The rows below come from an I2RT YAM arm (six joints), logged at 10 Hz.
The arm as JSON. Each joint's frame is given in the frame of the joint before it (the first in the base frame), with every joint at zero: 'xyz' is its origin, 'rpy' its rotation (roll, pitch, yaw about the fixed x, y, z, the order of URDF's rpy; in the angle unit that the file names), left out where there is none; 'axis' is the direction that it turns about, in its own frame. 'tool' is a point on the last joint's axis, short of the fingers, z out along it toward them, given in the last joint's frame.
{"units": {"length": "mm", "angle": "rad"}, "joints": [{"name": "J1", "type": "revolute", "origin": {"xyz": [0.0, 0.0, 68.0]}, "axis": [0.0, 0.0, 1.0]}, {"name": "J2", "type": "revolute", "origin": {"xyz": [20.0, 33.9, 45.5], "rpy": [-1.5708, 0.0, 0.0]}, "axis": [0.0, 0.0, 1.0]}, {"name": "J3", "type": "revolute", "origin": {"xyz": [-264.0, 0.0, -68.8], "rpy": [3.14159, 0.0, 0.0]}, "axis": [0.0, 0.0, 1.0]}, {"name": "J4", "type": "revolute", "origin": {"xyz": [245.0, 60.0, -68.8]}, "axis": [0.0, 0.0, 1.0]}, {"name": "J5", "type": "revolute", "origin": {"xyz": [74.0, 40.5, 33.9], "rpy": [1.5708, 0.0, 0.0]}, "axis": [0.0, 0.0, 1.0]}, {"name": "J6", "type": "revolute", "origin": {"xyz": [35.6, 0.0, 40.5], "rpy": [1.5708, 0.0, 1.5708]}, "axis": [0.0, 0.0, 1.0]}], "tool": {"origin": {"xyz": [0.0, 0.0, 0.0], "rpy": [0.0, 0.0, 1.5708]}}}
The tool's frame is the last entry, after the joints.
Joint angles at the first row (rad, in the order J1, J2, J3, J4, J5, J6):
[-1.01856, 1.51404, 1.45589, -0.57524, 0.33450, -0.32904]
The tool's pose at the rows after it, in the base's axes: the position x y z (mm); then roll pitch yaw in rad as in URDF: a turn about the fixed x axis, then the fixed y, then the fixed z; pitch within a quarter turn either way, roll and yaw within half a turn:
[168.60 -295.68 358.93 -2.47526 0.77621 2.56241]
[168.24 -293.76 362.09 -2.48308 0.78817 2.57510]
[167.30 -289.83 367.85 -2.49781 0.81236 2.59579]
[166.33 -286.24 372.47 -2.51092 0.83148 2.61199]
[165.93 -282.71 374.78 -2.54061 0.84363 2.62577]
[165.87 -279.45 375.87 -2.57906 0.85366 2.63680]
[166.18 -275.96 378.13 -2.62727 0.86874 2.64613]
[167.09 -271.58 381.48 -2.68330 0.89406 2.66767]
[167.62 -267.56 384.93 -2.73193 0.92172 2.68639]
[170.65 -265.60 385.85 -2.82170 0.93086 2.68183]
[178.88 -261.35 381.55 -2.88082 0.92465 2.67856]
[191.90 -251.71 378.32 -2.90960 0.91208 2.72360]
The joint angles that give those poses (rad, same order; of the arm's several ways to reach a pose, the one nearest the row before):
[-1.01856, 1.51557, 1.45757, -0.57698, 0.33115, -0.32676]
[-1.01856, 1.50760, 1.46016, -0.57831, 0.31046, -0.32942]
[-1.01856, 1.49135, 1.46306, -0.57985, 0.27340, -0.33129]
[-1.01857, 1.47722, 1.46492, -0.58280, 0.24264, -0.33211]
[-1.01847, 1.46601, 1.46456, -0.59225, 0.20000, -0.33288]
[-1.01858, 1.45695, 1.46304, -0.60339, 0.15171, -0.33288]
[-1.01836, 1.44897, 1.46694, -0.61812, 0.09438, -0.32990]
[-1.01733, 1.43877, 1.47090, -0.62858, 0.01718, -0.32980]
[-1.01703, 1.42844, 1.47328, -0.63344, -0.05223, -0.32832]
[-1.01483, 1.43650, 1.49091, -0.66337, -0.13443, -0.32316]
[-0.98907, 1.44303, 1.48636, -0.67412, -0.16512, -0.31151]
[-0.94018, 1.44595, 1.48259, -0.68782, -0.18565, -0.31587]

